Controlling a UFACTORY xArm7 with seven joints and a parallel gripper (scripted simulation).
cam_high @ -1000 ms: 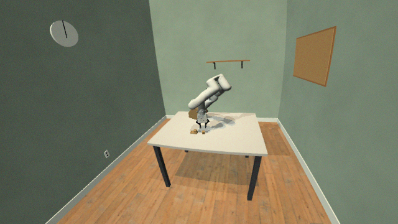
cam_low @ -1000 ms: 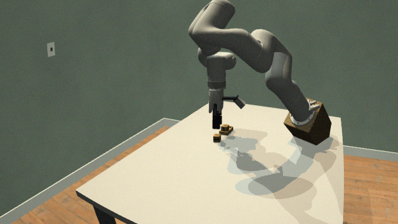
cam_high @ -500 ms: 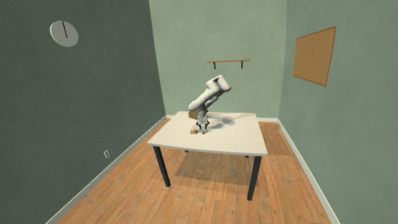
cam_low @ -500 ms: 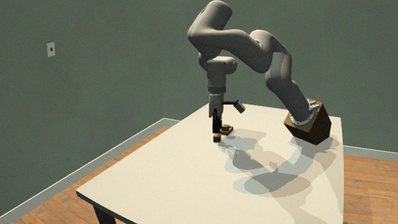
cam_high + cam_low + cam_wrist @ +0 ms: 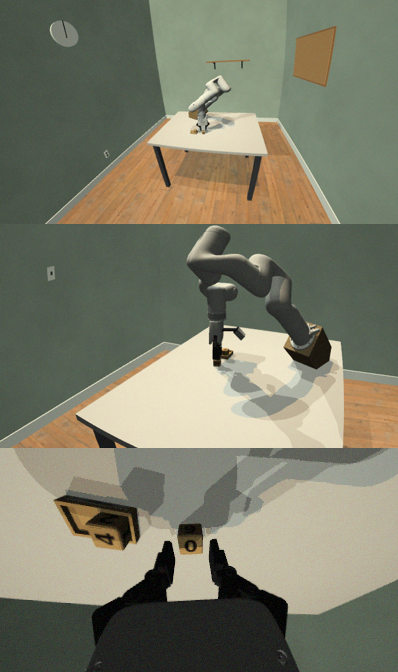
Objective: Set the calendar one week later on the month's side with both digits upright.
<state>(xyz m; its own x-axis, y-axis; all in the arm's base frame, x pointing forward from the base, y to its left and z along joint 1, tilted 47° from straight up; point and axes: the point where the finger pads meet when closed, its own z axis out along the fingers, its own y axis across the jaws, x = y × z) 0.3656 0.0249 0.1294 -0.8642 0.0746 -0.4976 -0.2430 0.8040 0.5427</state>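
My gripper is now 4 cm above the digit cube. Also, from my hand: wooden calendar tray (11 cm to the right, 5 cm below).
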